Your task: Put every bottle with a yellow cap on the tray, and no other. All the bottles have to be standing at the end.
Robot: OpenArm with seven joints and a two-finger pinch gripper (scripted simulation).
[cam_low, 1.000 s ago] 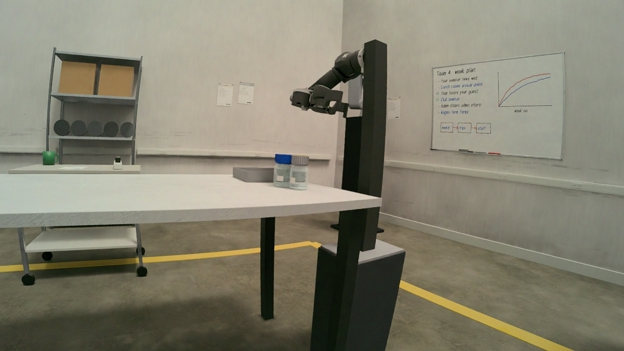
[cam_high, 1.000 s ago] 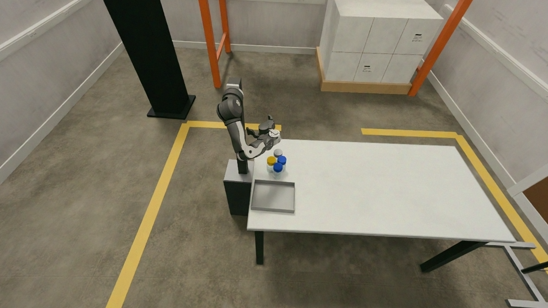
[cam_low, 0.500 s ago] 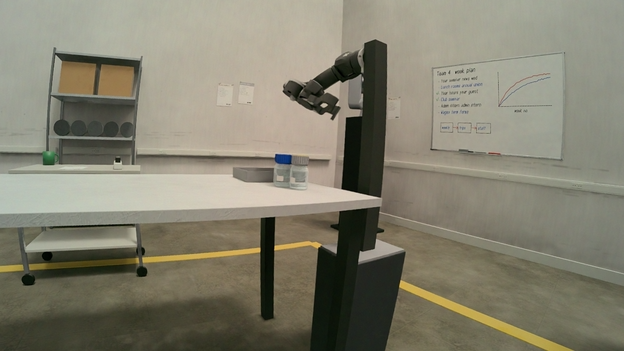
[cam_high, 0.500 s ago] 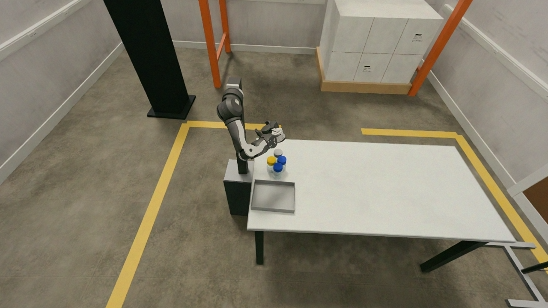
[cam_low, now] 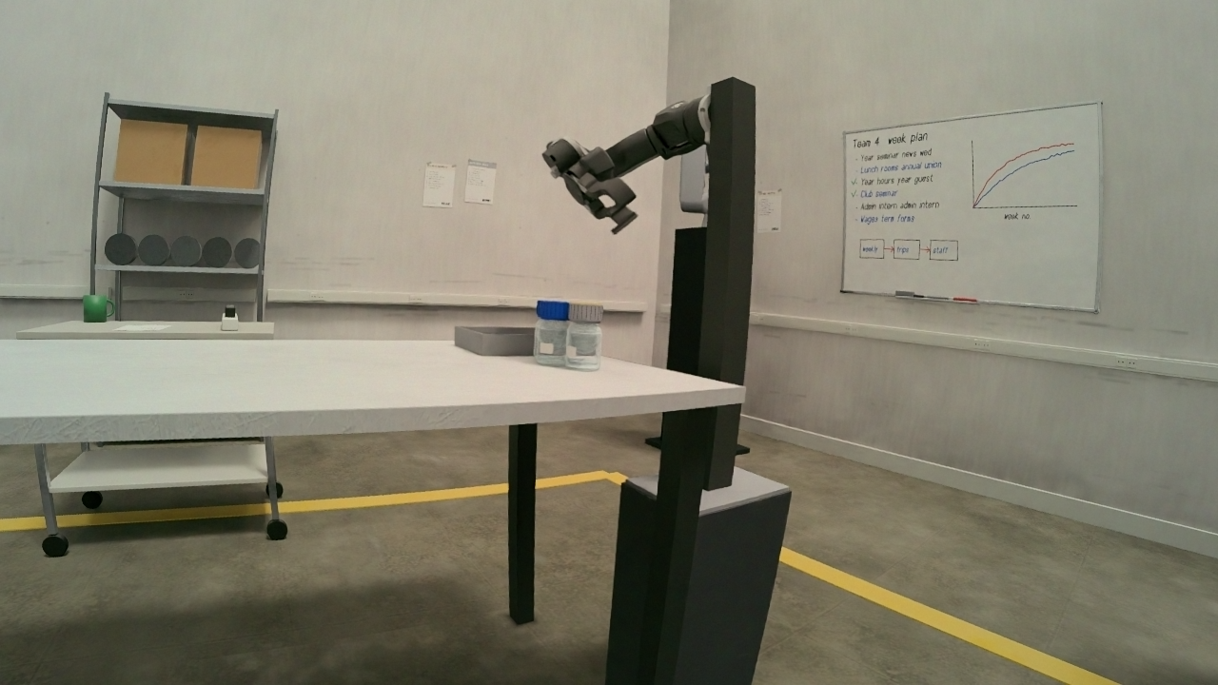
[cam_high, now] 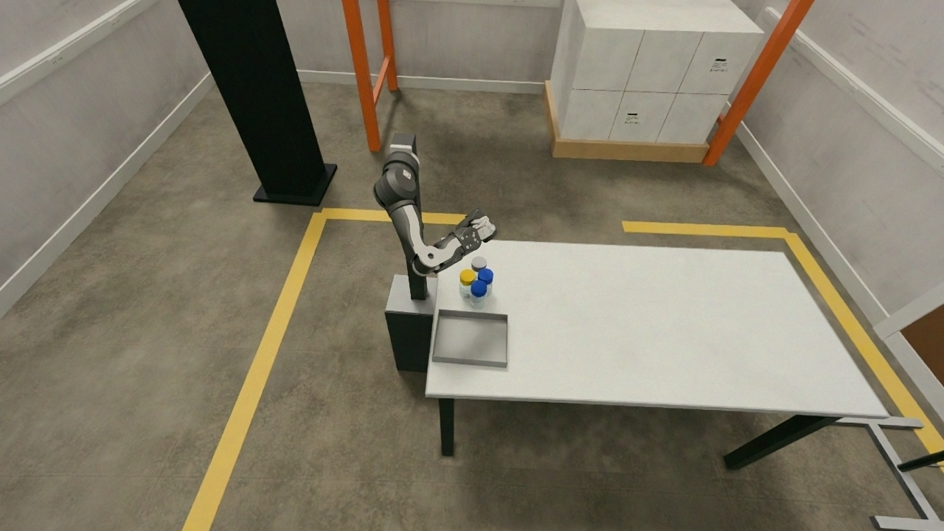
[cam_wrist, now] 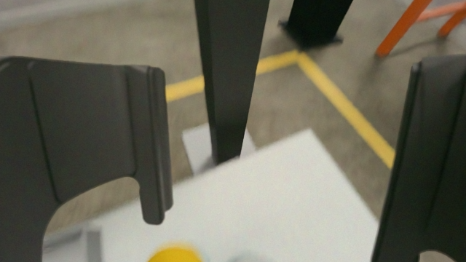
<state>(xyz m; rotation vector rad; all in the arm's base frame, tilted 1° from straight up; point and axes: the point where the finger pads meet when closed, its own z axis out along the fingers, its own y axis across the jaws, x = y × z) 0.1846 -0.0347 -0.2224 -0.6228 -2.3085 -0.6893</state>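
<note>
Now: the yellow-capped bottle 2 cm ahead of my hand, 6 cm to the right of it and 21 cm below it. From my hand the other things lie so: grey tray 5 cm ahead, 26 cm to the right, 24 cm below; grey-capped bottle 6 cm ahead, 21 cm below.
</note>
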